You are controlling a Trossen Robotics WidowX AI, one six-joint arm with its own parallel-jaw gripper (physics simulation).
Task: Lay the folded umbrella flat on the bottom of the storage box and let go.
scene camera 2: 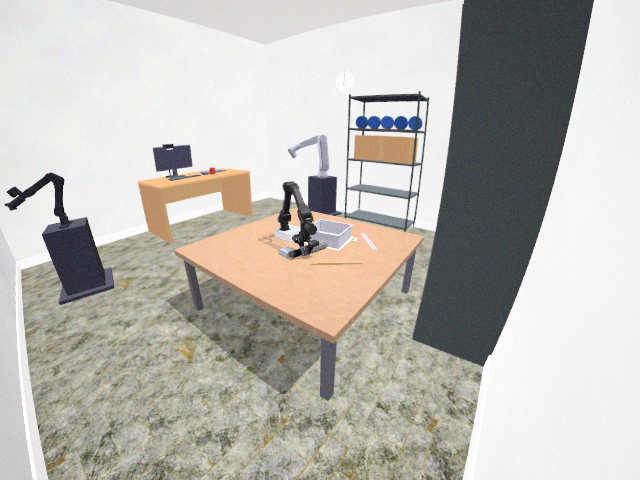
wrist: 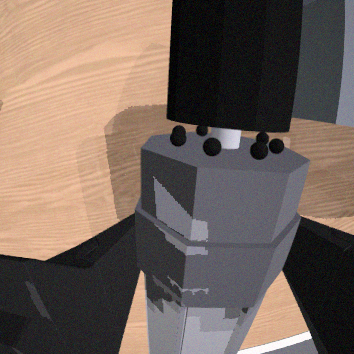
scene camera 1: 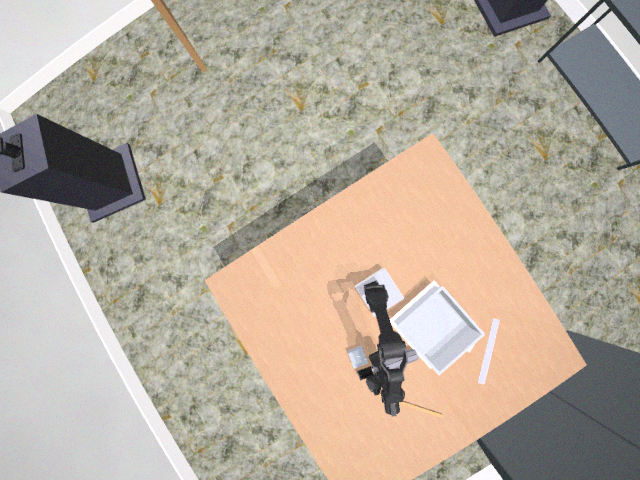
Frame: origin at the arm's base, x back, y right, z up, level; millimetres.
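Seen in the pictures: gripper, fingertip midpoint: (scene camera 2: 305, 252) (wrist: 206, 217); arm's base, link origin: (scene camera 2: 284, 229) (scene camera 1: 372, 289).
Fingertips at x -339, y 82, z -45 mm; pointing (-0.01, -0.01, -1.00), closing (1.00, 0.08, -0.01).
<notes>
Offsets run from my fingertips to a thing's top centre.
The folded umbrella @(dx +0, dy -27, dz +48 mm) (scene camera 1: 409, 357) (scene camera 2: 320, 246) (wrist: 240, 200) has a grey body and a thick black handle. It lies on the table beside the storage box, outside it. My gripper (wrist: 206, 217) (scene camera 2: 306, 249) is low over the table and shut on the umbrella, with one black finger against each side of the grey body near the handle end. The arm hides much of the grip in the top view. The storage box @(dx +84, dy -282, dz +86 mm) (scene camera 1: 455, 349) (scene camera 2: 337, 239) is light grey, open at the top, and its visible floor holds no umbrella.
A small pale-topped block @(dx +75, dy +85, dz +24 mm) (scene camera 1: 357, 357) (scene camera 2: 285, 252) stands near the umbrella's handle. A thin stick @(dx -222, dy -60, dz +0 mm) (scene camera 1: 422, 408) (scene camera 2: 337, 264) lies near the gripper. A white strip @(dx -123, dy -480, dz -9 mm) (scene camera 1: 489, 351) (scene camera 2: 368, 241) lies beyond the box. The arm's pale base (scene camera 1: 393, 295) stands beside the box.
</notes>
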